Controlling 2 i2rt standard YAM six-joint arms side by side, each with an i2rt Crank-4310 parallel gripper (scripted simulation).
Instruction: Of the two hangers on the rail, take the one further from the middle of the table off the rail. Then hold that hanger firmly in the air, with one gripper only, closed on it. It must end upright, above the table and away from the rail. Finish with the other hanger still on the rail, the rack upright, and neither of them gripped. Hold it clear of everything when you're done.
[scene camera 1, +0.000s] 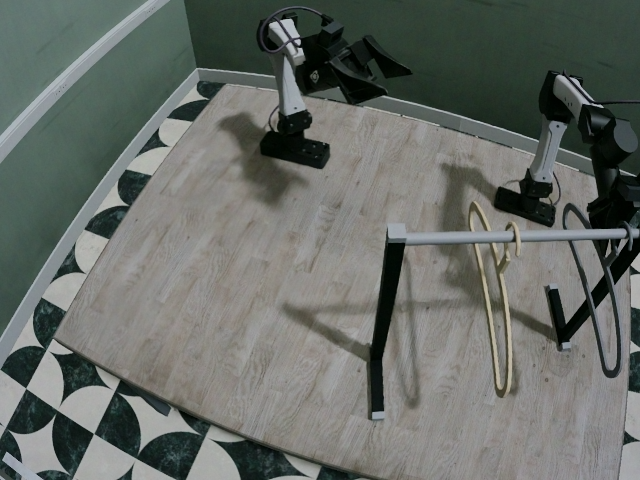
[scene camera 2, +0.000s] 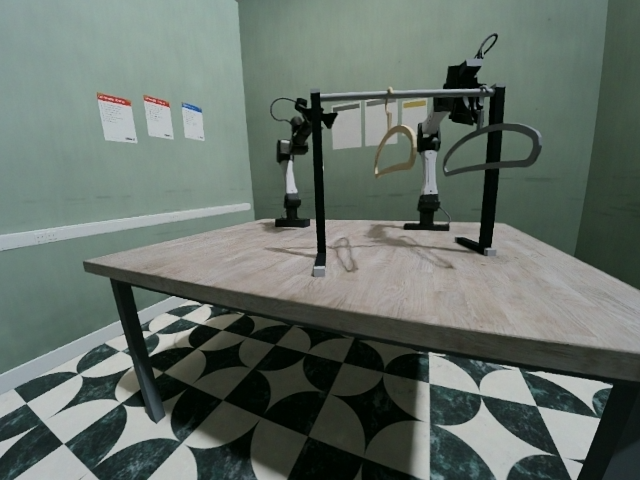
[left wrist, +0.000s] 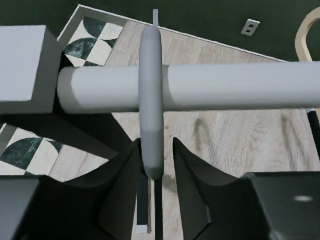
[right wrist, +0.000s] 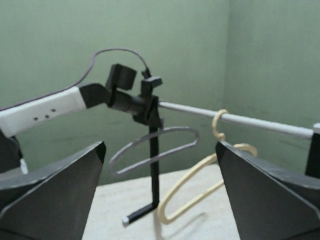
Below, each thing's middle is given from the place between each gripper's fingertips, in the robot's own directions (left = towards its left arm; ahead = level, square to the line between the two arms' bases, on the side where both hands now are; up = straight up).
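Left gripper (scene camera 1: 608, 255): 20 mm above the grey hanger (scene camera 2: 536, 137), 10 mm short of it. Cream hanger (scene camera 2: 406, 130): 20 mm below my left hand, 90 mm ahead of it and 230 mm to the right of it.
Right hand (scene camera 1: 400, 81): 150 mm above the cream hanger, 250 mm to the right of it, 260 mm short of it. Grey hanger: 150 mm below my right hand, 180 mm ahead of it and 490 mm to the left of it.
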